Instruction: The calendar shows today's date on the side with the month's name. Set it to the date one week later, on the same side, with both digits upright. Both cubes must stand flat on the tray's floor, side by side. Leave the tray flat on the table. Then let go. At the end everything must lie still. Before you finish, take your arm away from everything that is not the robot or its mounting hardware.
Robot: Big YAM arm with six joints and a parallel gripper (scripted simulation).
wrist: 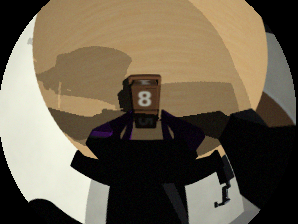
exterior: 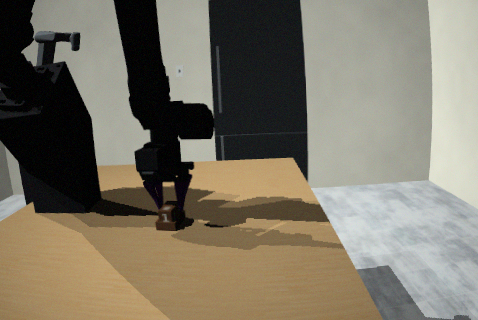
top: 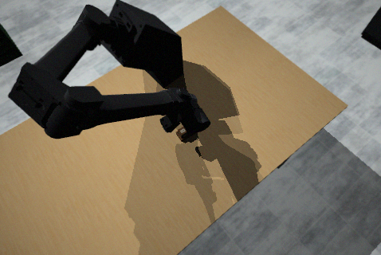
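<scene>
Right now my hand is 20 mm to the left of the brown tray and 20 mm above it.
</scene>
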